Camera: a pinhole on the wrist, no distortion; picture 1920 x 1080 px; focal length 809.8 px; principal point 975.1 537.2 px. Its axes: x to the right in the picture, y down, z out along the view. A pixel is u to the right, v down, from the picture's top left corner.
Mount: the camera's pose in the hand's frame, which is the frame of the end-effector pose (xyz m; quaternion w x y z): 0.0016 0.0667 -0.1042 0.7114 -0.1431 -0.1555 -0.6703
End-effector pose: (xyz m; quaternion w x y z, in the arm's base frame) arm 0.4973 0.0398 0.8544 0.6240 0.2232 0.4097 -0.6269
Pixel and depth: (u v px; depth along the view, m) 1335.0 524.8 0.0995
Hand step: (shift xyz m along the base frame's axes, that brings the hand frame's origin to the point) 0.0662 0.0043 -0.0128
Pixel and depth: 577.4 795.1 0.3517
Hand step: 0.3846 -0.1284 -0.0805
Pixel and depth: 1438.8 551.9 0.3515
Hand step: 0.0961 -0.2386 0.1555
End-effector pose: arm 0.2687 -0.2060 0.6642 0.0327 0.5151 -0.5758 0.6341
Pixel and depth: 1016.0 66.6 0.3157
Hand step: 0.0965 -0.0969 -0.2871
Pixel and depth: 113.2 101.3 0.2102
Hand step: -0.1651 -0.0414 -0.3320
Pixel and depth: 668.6 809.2 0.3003
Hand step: -0.1555 -0.2424 -0.1723
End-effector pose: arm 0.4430 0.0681 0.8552 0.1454 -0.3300 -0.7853 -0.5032
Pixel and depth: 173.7 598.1 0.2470
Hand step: 0.2626 0.1256 0.2631
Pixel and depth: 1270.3 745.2 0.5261
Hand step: 0.0281 0.4842 -0.0503
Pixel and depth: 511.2 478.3 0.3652
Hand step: 0.3190 0.2202 0.1916
